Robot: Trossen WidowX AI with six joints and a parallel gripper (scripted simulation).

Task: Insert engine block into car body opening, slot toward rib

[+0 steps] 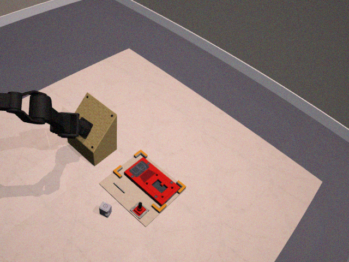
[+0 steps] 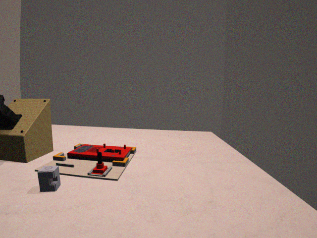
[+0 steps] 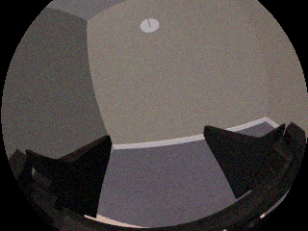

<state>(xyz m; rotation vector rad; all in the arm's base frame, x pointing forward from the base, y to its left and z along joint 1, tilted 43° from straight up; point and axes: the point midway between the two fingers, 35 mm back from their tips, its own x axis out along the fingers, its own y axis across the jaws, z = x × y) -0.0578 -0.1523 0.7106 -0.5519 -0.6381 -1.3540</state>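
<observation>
The grey engine block lies 35 cm ahead of my gripper tip, 47 cm to the left of it and 51 cm below it. Also, from my gripper tip: black peg: 43 cm ahead, 56 cm to the left, 50 cm below.
</observation>
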